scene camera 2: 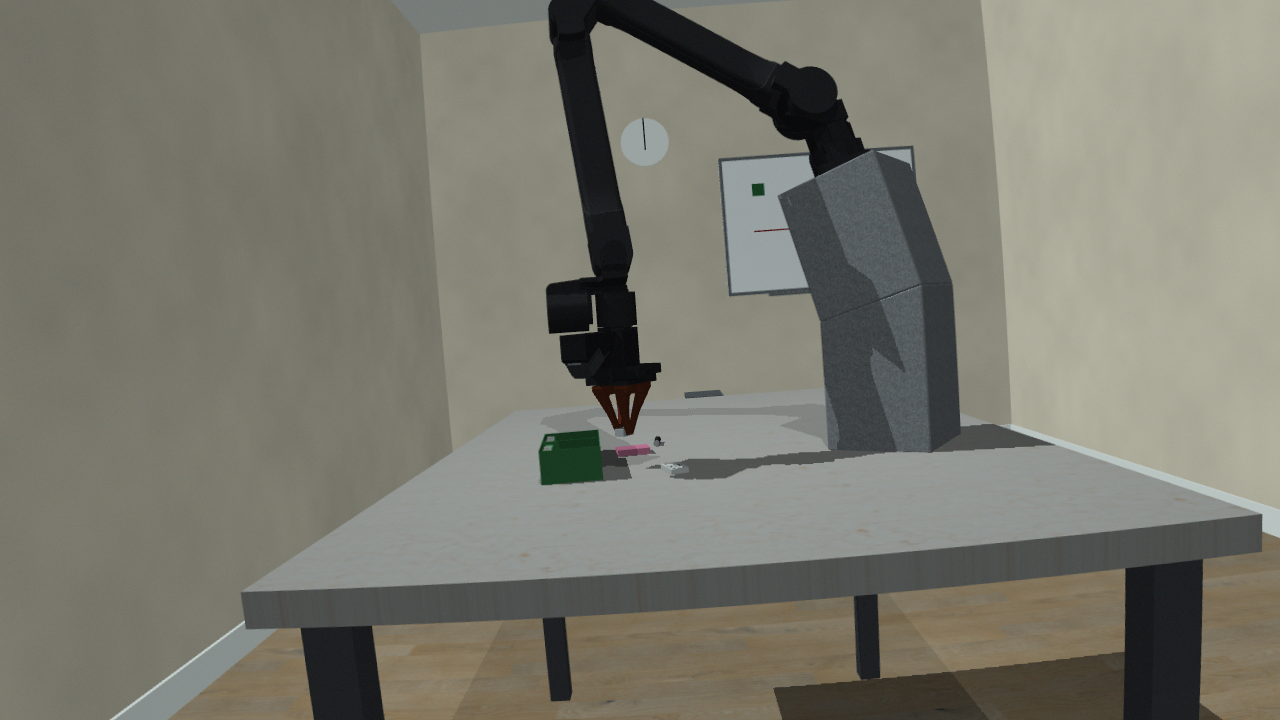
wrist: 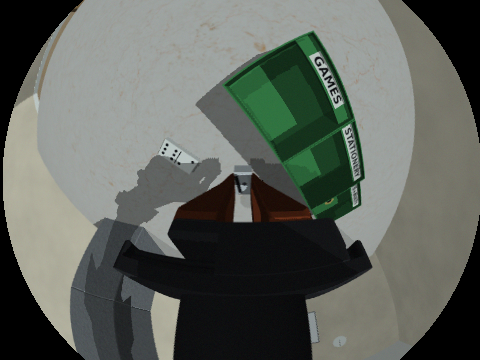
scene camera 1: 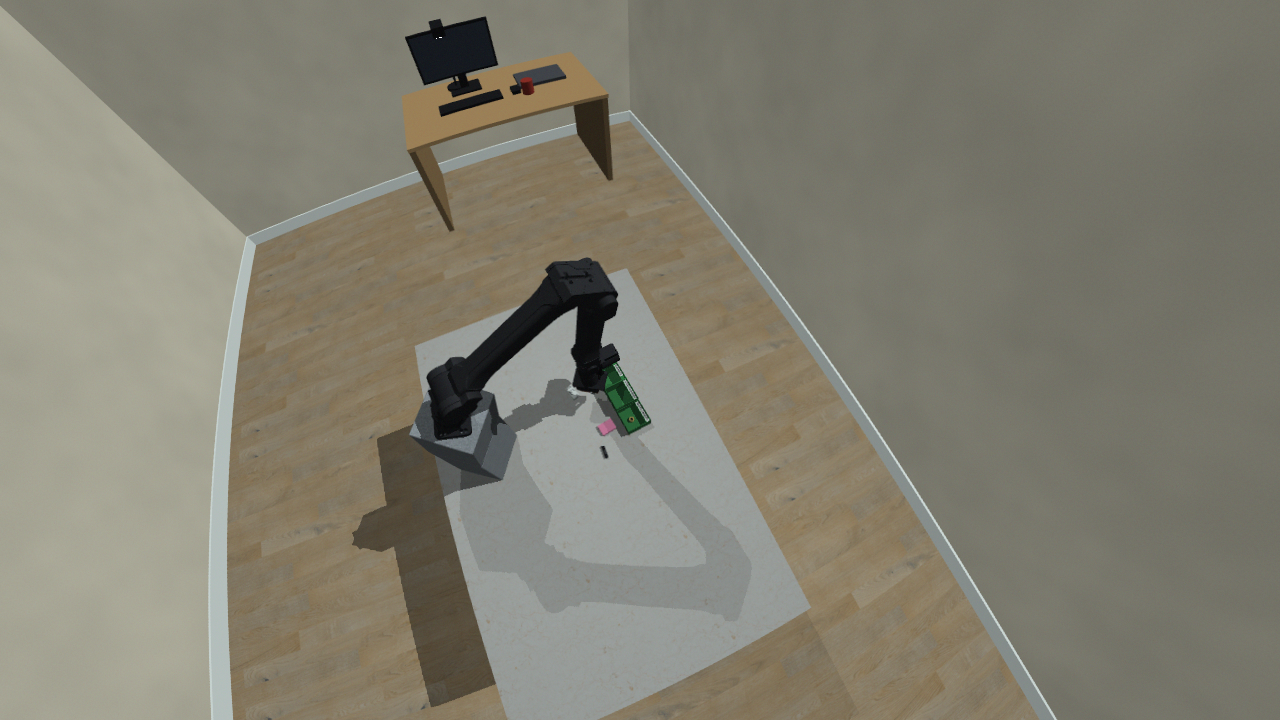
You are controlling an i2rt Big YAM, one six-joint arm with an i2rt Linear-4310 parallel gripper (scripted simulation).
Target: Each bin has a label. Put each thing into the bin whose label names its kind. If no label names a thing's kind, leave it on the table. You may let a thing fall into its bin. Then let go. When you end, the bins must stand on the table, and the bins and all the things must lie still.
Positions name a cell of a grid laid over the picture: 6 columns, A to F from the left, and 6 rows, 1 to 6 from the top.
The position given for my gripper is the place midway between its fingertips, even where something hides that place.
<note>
In view: my gripper (scene camera 2: C4) and a white domino (wrist: C3).
My gripper is seen too in the wrist view (wrist: D3).
</note>
